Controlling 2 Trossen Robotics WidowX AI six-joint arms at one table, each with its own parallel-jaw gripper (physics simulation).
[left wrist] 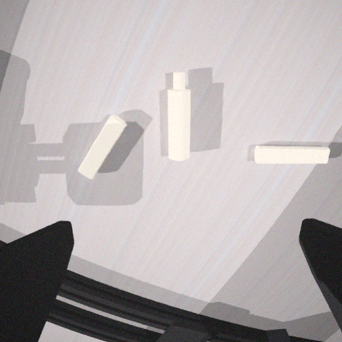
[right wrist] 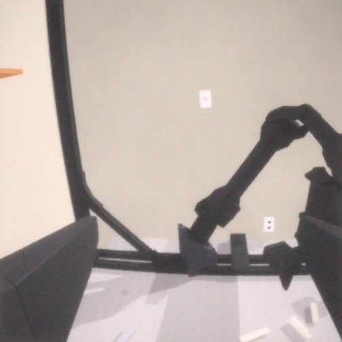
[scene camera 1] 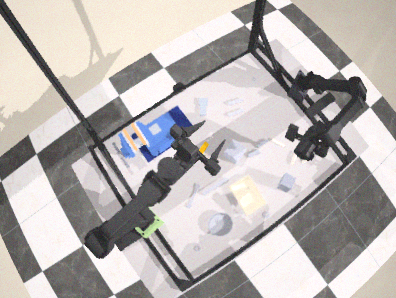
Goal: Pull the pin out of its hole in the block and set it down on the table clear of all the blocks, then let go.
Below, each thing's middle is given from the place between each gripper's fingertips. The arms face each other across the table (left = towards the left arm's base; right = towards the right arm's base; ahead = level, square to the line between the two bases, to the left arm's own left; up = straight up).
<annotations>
I see my right gripper 180 mm short of the pale yellow tray [scene camera 1: 245,191], 30 mm to the right of it and 410 mm above it. From my right hand the other things lie so: cream pin [left wrist: 178,97] 210 mm ahead, 300 mm to the left, 410 mm below.
Right now the cream pin is 2 cm to the right of my left hand and 11 cm below it. Also, from my left hand: pale yellow tray (2 cm behind, 29 cm to the right, 11 cm below).
</annotations>
